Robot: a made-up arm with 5 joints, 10 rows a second.
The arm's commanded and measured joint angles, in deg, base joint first. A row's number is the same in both.
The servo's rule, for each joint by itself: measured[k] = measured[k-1] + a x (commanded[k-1-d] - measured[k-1]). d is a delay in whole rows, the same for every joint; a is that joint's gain. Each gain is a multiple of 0.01, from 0.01 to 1. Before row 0 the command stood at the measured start. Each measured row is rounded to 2 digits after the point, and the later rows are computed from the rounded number. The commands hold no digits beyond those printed.
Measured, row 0: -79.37 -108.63 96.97 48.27 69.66
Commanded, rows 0 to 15: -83.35 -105.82 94.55 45.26 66.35; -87.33 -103.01 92.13 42.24 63.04; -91.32 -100.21 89.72 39.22 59.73; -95.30 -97.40 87.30 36.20 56.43; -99.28 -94.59 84.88 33.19 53.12; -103.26 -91.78 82.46 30.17 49.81; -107.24 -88.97 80.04 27.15 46.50; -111.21 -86.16 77.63 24.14 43.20; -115.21 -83.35 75.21 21.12 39.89; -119.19 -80.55 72.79 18.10 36.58; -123.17 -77.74 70.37 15.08 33.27; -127.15 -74.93 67.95 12.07 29.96; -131.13 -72.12 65.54 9.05 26.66; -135.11 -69.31 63.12 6.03 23.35; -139.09 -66.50 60.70 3.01 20.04; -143.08 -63.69 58.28 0.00 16.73
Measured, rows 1 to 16: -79.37 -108.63 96.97 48.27 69.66; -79.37 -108.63 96.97 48.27 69.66; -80.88 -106.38 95.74 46.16 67.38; -83.33 -103.68 93.90 43.42 64.39; -86.37 -100.90 91.77 40.48 61.17; -89.76 -98.10 89.49 37.48 57.90; -93.38 -95.29 87.14 34.48 54.60; -97.13 -92.48 84.75 31.46 51.29; -100.97 -89.67 82.35 28.44 47.98; -104.86 -86.86 79.94 25.43 44.68; -108.79 -84.05 77.53 22.41 41.37; -112.74 -81.25 75.11 19.39 38.06; -116.70 -78.44 72.69 16.37 34.75; -120.67 -75.63 70.27 13.36 31.44; -124.64 -72.82 67.86 10.34 28.14; -128.62 -70.01 65.44 7.32 24.83
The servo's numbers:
d 2
a 0.38 0.80 0.51 0.70 0.69

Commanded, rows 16 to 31: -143.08 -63.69 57.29 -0.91 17.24; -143.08 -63.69 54.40 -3.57 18.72; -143.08 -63.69 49.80 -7.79 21.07; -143.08 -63.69 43.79 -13.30 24.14; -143.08 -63.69 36.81 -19.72 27.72; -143.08 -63.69 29.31 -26.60 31.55; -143.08 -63.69 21.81 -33.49 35.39; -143.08 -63.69 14.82 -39.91 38.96; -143.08 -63.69 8.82 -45.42 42.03; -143.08 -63.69 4.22 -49.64 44.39; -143.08 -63.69 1.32 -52.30 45.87; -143.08 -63.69 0.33 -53.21 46.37; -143.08 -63.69 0.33 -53.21 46.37; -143.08 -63.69 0.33 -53.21 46.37; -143.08 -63.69 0.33 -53.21 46.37; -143.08 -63.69 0.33 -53.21 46.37
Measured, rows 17 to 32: -132.60 -67.20 63.02 4.30 21.52; -136.58 -64.39 60.60 1.29 18.21; -139.05 -63.83 58.91 -0.25 17.54; -140.58 -63.72 56.61 -2.57 18.35; -141.53 -63.70 53.14 -6.22 20.23; -142.12 -63.69 48.37 -11.18 22.93; -142.48 -63.69 42.47 -17.16 26.24; -142.71 -63.69 35.76 -23.77 29.90; -142.85 -63.69 28.65 -30.57 33.69; -142.94 -63.69 21.60 -37.11 37.33; -142.99 -63.69 15.08 -42.93 40.57; -143.02 -63.69 9.54 -47.63 43.21; -143.04 -63.69 5.35 -50.90 45.05; -143.06 -63.69 2.79 -52.52 45.96; -143.07 -63.69 1.54 -53.00 46.24; -143.07 -63.69 0.92 -53.15 46.33
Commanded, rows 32 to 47: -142.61 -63.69 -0.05 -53.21 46.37; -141.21 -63.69 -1.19 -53.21 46.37; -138.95 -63.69 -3.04 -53.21 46.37; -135.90 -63.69 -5.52 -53.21 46.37; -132.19 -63.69 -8.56 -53.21 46.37; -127.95 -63.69 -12.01 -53.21 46.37; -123.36 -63.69 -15.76 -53.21 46.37; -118.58 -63.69 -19.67 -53.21 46.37; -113.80 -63.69 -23.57 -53.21 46.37; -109.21 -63.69 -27.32 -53.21 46.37; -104.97 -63.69 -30.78 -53.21 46.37; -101.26 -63.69 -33.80 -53.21 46.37; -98.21 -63.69 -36.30 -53.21 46.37; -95.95 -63.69 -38.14 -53.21 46.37; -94.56 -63.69 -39.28 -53.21 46.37; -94.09 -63.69 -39.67 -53.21 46.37
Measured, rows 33 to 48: -143.07 -63.69 0.62 -53.19 46.36; -143.07 -63.69 0.47 -53.20 46.37; -142.90 -63.69 0.20 -53.21 46.37; -142.26 -63.69 -0.51 -53.21 46.37; -141.00 -63.69 -1.80 -53.21 46.37; -139.06 -63.69 -3.70 -53.21 46.37; -136.45 -63.69 -6.18 -53.21 46.37; -133.22 -63.69 -9.15 -53.21 46.37; -129.47 -63.69 -12.52 -53.21 46.37; -125.33 -63.69 -16.17 -53.21 46.37; -120.95 -63.69 -19.94 -53.21 46.37; -116.49 -63.69 -23.70 -53.21 46.37; -112.11 -63.69 -27.31 -53.21 46.37; -107.99 -63.69 -30.62 -53.21 46.37; -104.27 -63.69 -33.52 -53.21 46.37; -101.11 -63.69 -35.88 -53.21 46.37
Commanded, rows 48 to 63: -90.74 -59.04 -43.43 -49.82 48.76; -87.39 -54.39 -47.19 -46.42 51.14; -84.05 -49.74 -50.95 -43.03 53.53; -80.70 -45.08 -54.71 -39.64 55.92; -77.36 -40.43 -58.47 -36.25 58.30; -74.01 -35.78 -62.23 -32.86 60.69; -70.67 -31.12 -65.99 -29.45 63.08; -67.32 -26.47 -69.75 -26.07 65.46; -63.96 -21.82 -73.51 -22.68 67.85; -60.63 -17.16 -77.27 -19.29 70.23; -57.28 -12.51 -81.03 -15.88 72.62; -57.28 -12.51 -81.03 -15.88 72.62; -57.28 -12.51 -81.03 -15.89 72.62; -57.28 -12.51 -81.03 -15.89 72.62; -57.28 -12.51 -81.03 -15.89 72.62; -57.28 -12.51 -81.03 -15.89 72.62
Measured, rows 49 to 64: -98.62 -63.69 -37.61 -53.21 46.37; -96.90 -63.69 -38.66 -53.21 46.37; -94.56 -59.97 -41.09 -50.84 48.02; -91.84 -55.51 -44.20 -47.75 50.17; -88.88 -50.89 -47.64 -44.45 52.49; -85.77 -46.24 -51.25 -41.08 54.86; -82.57 -41.59 -54.93 -37.70 57.23; -79.32 -36.94 -58.65 -34.31 59.62; -76.03 -32.28 -62.39 -30.91 62.01; -72.72 -27.63 -66.14 -27.52 64.39; -69.39 -22.98 -69.90 -24.13 66.78; -66.06 -18.32 -73.66 -20.74 69.16; -62.72 -13.67 -77.42 -17.34 71.55; -60.65 -12.74 -79.26 -16.32 72.29; -59.37 -12.56 -80.16 -16.02 72.52; -58.58 -12.52 -80.60 -15.93 72.59
